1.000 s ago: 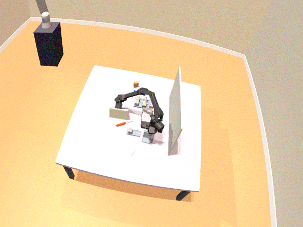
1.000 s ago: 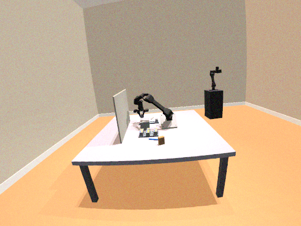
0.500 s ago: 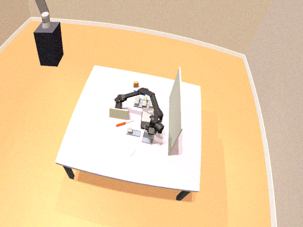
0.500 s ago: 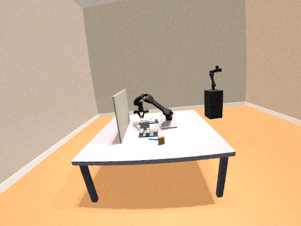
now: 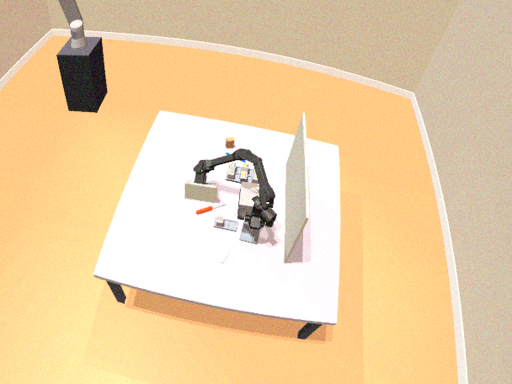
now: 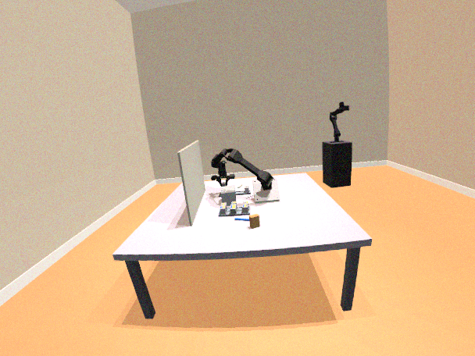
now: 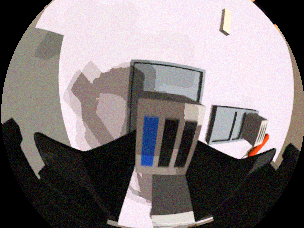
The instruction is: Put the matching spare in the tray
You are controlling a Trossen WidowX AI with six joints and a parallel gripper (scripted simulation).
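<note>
My gripper tip is now 6 cm above the grey-blue tray, 1 cm to the left of it and 1 cm past it. Round my gripper tip: grey spare (18 cm behind, 3 cm to the left, 2 cm below); beige strip (17 cm to the right, 14 cm behind, 6 cm below); white block (19 cm to the left, 3 cm behind, 1 cm below).
</note>
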